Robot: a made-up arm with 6 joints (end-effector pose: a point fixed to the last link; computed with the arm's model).
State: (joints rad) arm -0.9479 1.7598 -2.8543 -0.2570 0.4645 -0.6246
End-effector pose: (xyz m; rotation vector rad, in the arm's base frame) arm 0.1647 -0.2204 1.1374 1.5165 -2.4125 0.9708
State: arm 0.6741 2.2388 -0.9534 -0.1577 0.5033 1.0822
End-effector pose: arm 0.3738 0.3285 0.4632 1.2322 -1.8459 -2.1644
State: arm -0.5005 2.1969 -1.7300 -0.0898 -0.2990 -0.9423
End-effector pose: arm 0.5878 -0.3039 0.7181 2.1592 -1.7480 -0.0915
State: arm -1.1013 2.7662 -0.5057 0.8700 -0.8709 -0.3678
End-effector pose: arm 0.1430 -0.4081 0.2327 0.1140 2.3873 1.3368
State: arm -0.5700 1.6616 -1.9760 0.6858 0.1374 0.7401
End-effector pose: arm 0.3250 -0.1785 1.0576 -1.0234 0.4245 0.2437
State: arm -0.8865 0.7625 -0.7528 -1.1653 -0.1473 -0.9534
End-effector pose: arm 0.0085 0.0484 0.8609 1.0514 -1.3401 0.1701
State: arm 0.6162 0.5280 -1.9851 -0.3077 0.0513 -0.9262
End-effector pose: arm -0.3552 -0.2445 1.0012 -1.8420 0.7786 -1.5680
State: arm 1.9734 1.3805 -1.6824 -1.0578 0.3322 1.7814
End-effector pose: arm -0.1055 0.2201 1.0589 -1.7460 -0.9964 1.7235
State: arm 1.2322 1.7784 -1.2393 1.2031 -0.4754 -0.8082
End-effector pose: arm 0.1987 0.4239 0.7839 -2.4669 0.2562 1.1702
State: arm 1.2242 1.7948 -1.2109 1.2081 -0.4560 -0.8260
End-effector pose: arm 0.2014 0.4267 0.7663 -2.5107 0.2853 1.2049
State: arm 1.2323 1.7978 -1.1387 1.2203 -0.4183 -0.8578
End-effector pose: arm 0.1919 0.4229 0.7410 -2.5907 0.3055 1.2816
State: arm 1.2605 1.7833 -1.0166 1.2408 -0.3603 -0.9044
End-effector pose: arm 0.1671 0.4077 0.7094 -2.7067 0.3085 1.4077
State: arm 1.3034 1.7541 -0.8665 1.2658 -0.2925 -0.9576
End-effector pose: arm 0.1325 0.3800 0.6787 2.6466 -0.2705 -1.4586
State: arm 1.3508 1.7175 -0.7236 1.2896 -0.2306 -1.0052
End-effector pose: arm 0.0984 0.3454 0.6561 2.4765 -0.2126 -1.4367
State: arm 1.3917 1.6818 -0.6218 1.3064 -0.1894 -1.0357
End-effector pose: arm 0.0734 0.3154 0.6450 2.3675 -0.1638 -1.4183
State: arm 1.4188 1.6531 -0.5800 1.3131 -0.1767 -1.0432
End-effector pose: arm 0.0608 0.2993 0.6451 2.3372 -0.1301 -1.4103
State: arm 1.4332 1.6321 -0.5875 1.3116 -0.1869 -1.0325
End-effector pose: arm 0.0574 0.2966 0.6532 2.3682 -0.1083 -1.4132
